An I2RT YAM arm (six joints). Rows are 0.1 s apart.
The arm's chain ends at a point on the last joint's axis. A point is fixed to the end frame.
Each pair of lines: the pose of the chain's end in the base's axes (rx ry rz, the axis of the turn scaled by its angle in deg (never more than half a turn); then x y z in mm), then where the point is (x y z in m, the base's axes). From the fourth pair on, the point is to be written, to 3 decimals.
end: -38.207, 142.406, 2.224, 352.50, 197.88, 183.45
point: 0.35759 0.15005 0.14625
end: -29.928, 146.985, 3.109, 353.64, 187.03, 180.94
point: 0.35142 0.14019 0.14222
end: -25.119, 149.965, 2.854, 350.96, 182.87, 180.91
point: 0.34418 0.13657 0.14208
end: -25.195, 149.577, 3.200, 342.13, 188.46, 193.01
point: 0.336 0.142 0.154
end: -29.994, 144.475, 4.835, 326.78, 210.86, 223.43
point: 0.327 0.165 0.183
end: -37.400, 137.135, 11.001, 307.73, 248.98, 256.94
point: 0.317 0.207 0.214
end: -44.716, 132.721, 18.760, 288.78, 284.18, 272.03
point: 0.304 0.247 0.227
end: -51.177, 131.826, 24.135, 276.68, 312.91, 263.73
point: 0.294 0.278 0.217
